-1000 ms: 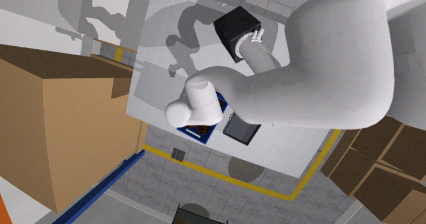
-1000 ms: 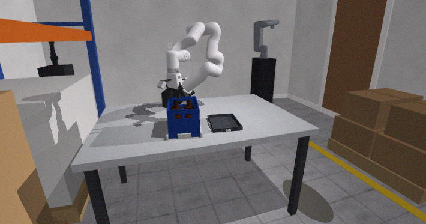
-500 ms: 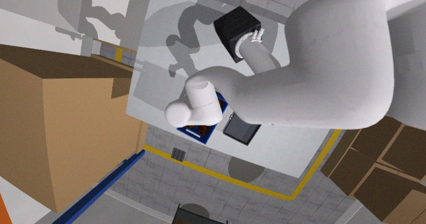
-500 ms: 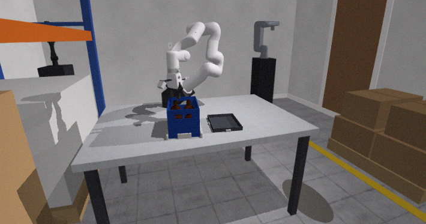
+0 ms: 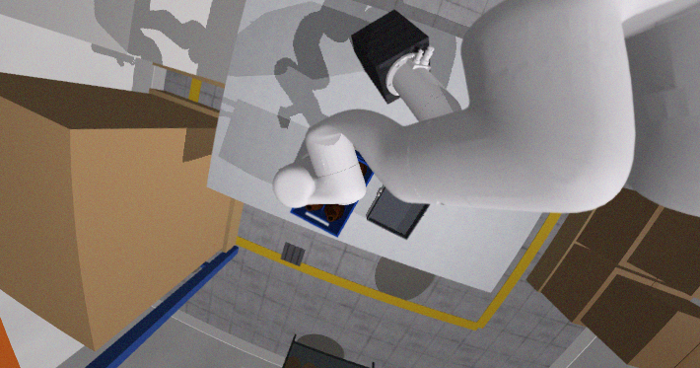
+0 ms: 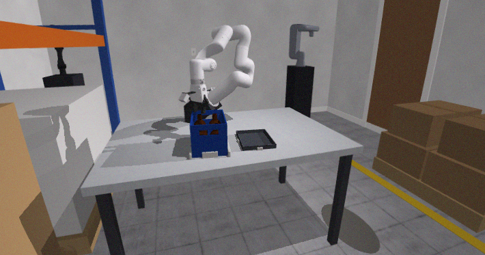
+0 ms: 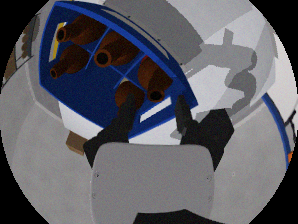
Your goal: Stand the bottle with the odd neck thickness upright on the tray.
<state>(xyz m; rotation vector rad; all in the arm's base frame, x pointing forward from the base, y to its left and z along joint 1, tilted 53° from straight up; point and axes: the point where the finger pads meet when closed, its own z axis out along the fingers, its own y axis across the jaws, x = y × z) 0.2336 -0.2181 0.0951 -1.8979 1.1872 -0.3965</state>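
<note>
My gripper is now 100 mm above the glass bottle. Round my hand: blue crate: 90 mm ahead, 40 mm to the left, 110 mm below; then dark tray: 80 mm ahead, 310 mm to the left, 180 mm below.
</note>
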